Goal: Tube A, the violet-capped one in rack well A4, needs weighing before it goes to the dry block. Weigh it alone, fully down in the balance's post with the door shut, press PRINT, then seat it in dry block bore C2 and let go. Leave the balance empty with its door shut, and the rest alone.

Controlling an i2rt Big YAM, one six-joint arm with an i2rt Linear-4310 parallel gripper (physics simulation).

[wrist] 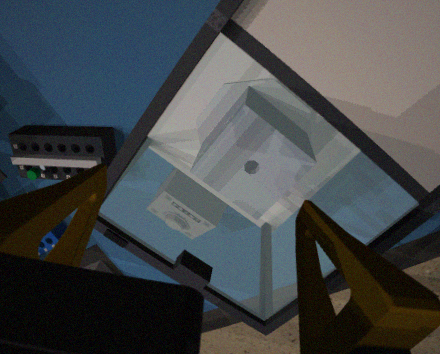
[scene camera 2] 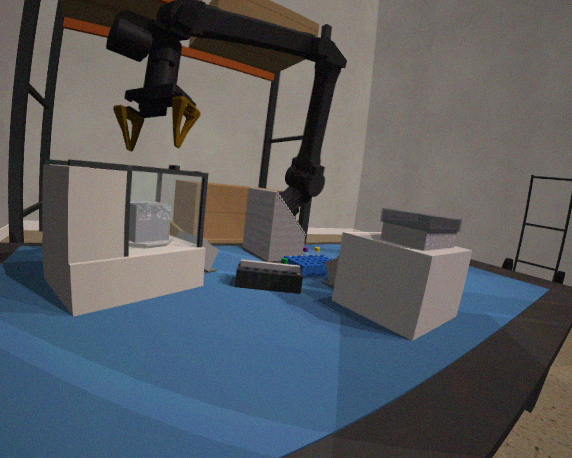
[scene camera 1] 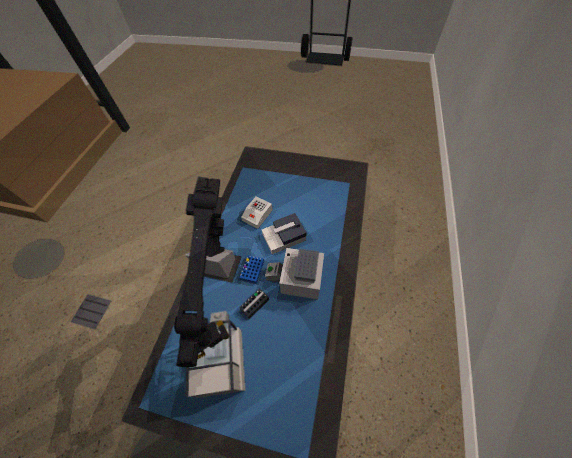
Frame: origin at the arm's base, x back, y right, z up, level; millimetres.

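Seen in the pictures: gripper, fingertip midpoint: (wrist: 205, 192) (scene camera 2: 152, 148) (scene camera 1: 216, 345); arm's base, origin of the base link: (scene camera 2: 278, 212) (scene camera 1: 210, 251).
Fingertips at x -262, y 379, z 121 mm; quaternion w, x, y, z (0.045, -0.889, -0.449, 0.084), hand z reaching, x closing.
Observation:
Offsets run from my fingertips to a thing's top centre. "pt": to the spot under its first point.
The violet cap of tube A @(dx +95, dy -388, dz -190 mm) (scene camera 1: 245, 268) (scene camera 2: 305, 249) shows at the blue rack @(dx +68, dy -400, dz -215 mm) (scene camera 1: 252, 281) (scene camera 2: 315, 270); its well label is unreadable. The balance @(dx +39, dy +2, dz -22 mm) (scene camera 1: 216, 381) (scene camera 2: 97, 215) is a white body with a glass chamber. Its framed glass top with a dark knob @(pt dx +61, dy -43, dz -27 mm) (wrist: 194, 267) lies below my fingers in the wrist view. Inside, a pale block has a dark round hole (wrist: 251, 167), with no tube visible in it. My gripper (scene camera 1: 210, 340) (scene camera 2: 154, 148) (wrist: 205, 192) is open and empty above the balance. A white unit @(dx -143, dy -429, dz -55 mm) (scene camera 1: 299, 290) (scene camera 2: 382, 280) carries a grey block with a grid top @(dx -200, dy -439, dz -55 mm) (scene camera 1: 306, 265) (scene camera 2: 421, 227).
A black two-row block @(dx -14, dy -241, dz -197 mm) (scene camera 1: 254, 303) (scene camera 2: 269, 278) (wrist: 62, 142) with a green cap stands between balance and rack. A small console (scene camera 1: 218, 316) (wrist: 185, 212) is beside the balance. A green-buttoned box @(dx -32, dy -411, dz -170 mm) (scene camera 1: 273, 270), keypad box @(dx +178, dy -725, dz -175 mm) (scene camera 1: 256, 212) and dark-lidded device @(dx -18, dy -636, dz -143 mm) (scene camera 1: 284, 233) stand farther off.

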